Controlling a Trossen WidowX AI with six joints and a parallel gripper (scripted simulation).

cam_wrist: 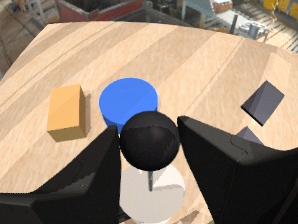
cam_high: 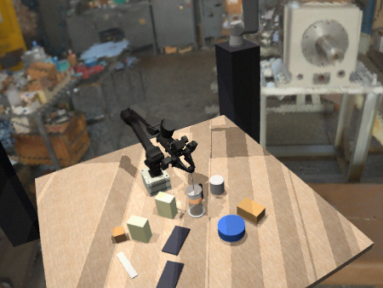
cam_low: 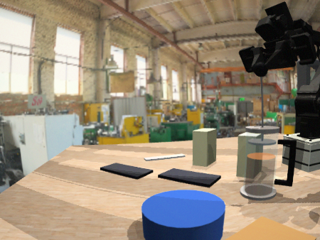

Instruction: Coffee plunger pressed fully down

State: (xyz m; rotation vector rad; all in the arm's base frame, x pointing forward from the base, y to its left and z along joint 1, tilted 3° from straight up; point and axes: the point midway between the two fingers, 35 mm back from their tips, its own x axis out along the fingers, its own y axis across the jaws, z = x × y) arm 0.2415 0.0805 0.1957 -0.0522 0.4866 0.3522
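Right now the coffee press is 2 cm behind my gripper tip, 1 cm to the left of it and 13 cm below it. The rest, counted from my gripper tip: orange box (14 cm ahead, 21 cm to the left, 23 cm below); grey cylinder (9 cm behind, 15 cm to the left, 22 cm below); blue disc (18 cm ahead, 8 cm to the left, 24 cm below).
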